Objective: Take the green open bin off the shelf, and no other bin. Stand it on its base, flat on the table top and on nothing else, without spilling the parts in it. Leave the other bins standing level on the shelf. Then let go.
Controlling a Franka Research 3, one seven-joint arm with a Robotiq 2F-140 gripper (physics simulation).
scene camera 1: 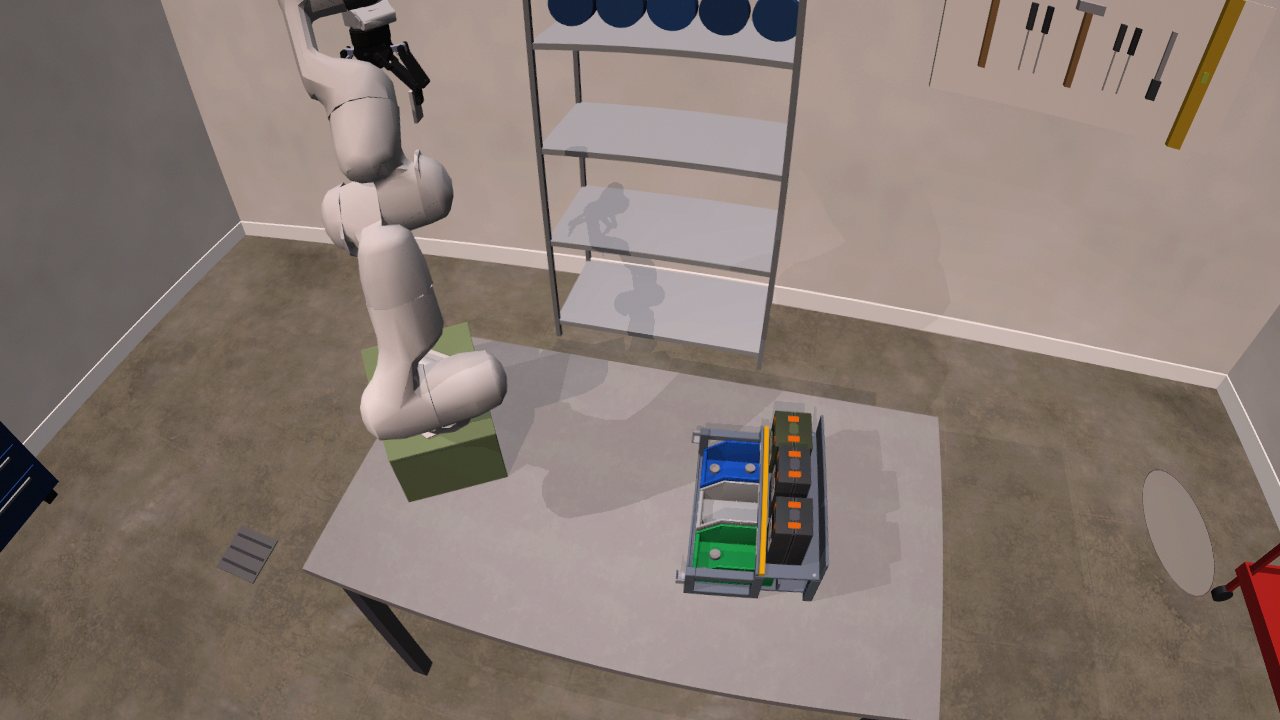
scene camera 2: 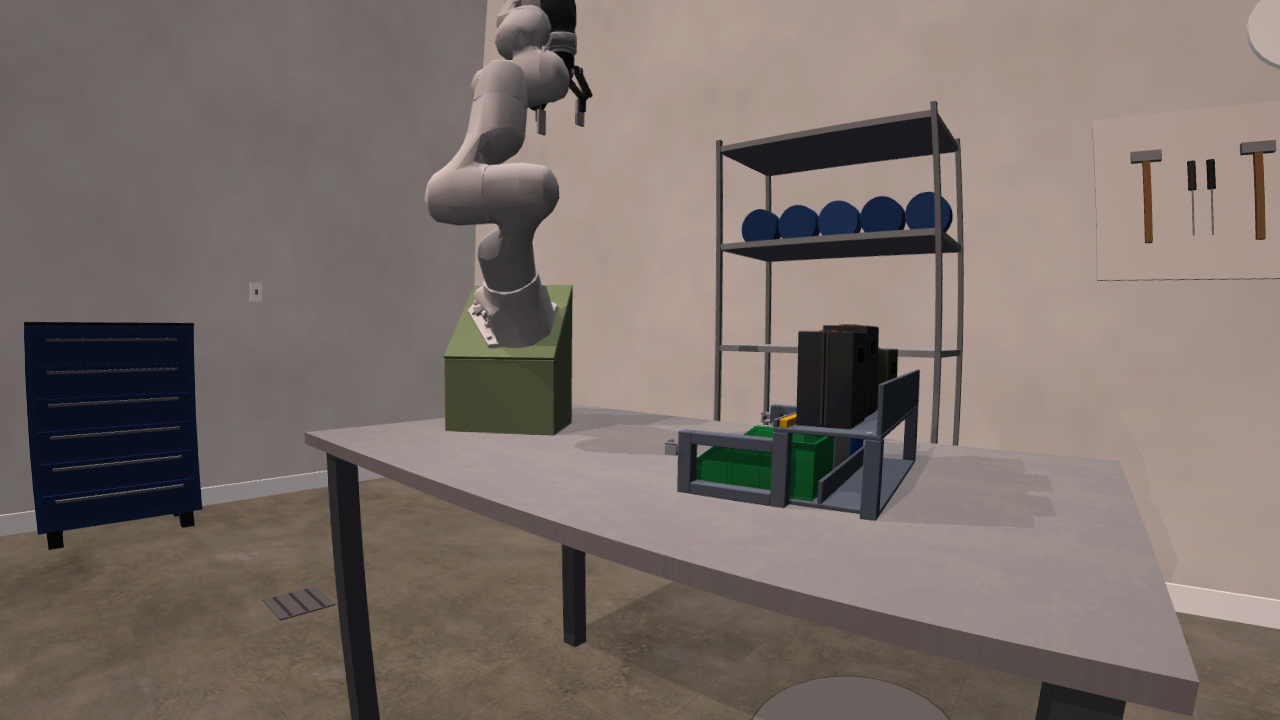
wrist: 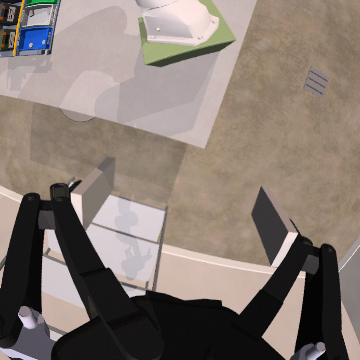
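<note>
The green open bin (scene camera 1: 741, 555) (scene camera 2: 729, 469) (wrist: 42, 2) sits upright in the near end of the low grey shelf (scene camera 1: 822, 501) (scene camera 2: 780, 468) on the table (scene camera 1: 572, 573) (scene camera 2: 617, 492) (wrist: 95, 100). A round grey part shows in it in scene camera 1. The white bin (scene camera 1: 729, 509) (wrist: 39, 16) is beside it, and the blue bin (scene camera 1: 735, 466) (wrist: 35, 38), with two round parts, is at the far end. Both look level. My gripper (scene camera 1: 384, 87) (scene camera 2: 561, 120) (wrist: 186, 187) is open and empty, high above and far to the left of the shelf, past the table's back edge.
Dark cases (scene camera 1: 791, 528) (scene camera 2: 827, 376) stand on the shelf's raised right part, behind a yellow bar (scene camera 1: 764, 501). The green pedestal (scene camera 1: 447, 465) (scene camera 2: 501, 394) (wrist: 175, 56) carries the arm. A tall rack (scene camera 1: 542, 179) (scene camera 2: 718, 295) stands by the back wall.
</note>
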